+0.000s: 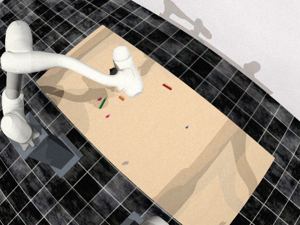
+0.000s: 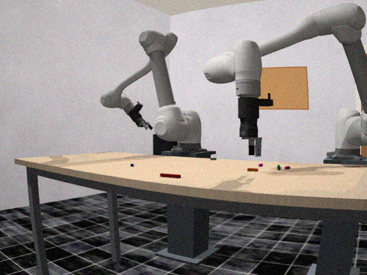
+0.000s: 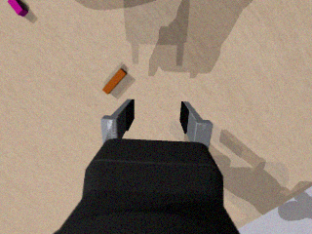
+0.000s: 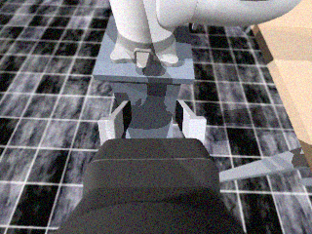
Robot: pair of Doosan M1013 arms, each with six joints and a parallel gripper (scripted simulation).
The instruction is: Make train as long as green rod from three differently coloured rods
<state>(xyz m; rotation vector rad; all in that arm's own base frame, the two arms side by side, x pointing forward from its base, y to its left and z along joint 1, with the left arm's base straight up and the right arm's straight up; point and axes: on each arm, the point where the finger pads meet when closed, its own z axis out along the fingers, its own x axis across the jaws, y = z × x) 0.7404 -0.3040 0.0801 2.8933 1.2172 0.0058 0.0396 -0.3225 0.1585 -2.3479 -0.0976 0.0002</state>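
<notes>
The blue rod lies 10 cm ahead of my left hand, 49 cm to the right of it and 8 cm below it. Also, from my left hand: orange rod 6 cm behind, 3 cm to the right, 8 cm below; then red rod 23 cm ahead, 19 cm to the right, 8 cm below; then green rod 18 cm behind, 4 cm to the left, 8 cm below.
</notes>
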